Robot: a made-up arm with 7 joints.
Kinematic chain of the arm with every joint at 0, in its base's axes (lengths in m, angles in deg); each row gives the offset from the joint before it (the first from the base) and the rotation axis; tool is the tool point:
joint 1: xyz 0 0 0 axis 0 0.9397 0.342
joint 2: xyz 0 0 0 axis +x
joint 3: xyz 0 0 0 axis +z
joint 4: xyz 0.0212 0 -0.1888 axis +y
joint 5: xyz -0.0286 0 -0.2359 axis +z
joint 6: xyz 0 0 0 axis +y
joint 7: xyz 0 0 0 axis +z
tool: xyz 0 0 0
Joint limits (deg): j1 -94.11..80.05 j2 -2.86..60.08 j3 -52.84..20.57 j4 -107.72..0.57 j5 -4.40..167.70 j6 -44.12..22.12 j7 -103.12..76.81
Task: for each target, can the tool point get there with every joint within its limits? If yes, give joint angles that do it. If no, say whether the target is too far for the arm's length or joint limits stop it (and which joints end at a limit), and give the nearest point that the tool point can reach.
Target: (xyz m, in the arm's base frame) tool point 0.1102 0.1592 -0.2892
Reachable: yes | joints 27.12 18.08 13.39 -84.90 99.78 -8.52 -61.15
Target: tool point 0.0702 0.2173 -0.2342
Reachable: yes | joints 43.79 44.13 10.31 -94.13 40.72 13.44 -32.71
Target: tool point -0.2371 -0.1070 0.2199
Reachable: no: joint limits stop it (at a limit: joint 1, joint 2, joint 3, joint 4) | nearest point 0.0355 0.0690 0.2822 | short by 0.330 m
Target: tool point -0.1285 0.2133 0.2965
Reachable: no: joint limits stop it (at a limit: joint 1, joint 2, joint 3, joint 4) | nearest point 0.0355 0.0690 0.2822 | short by 0.219 m
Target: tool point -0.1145 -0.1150 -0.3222
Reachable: yes | joints 62.13 8.64 -43.42 -78.74 128.47 -23.22 24.79
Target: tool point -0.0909 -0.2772 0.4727
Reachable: no: too far | nearest point 0.0949 -0.1847 0.2062 | short by 0.338 m
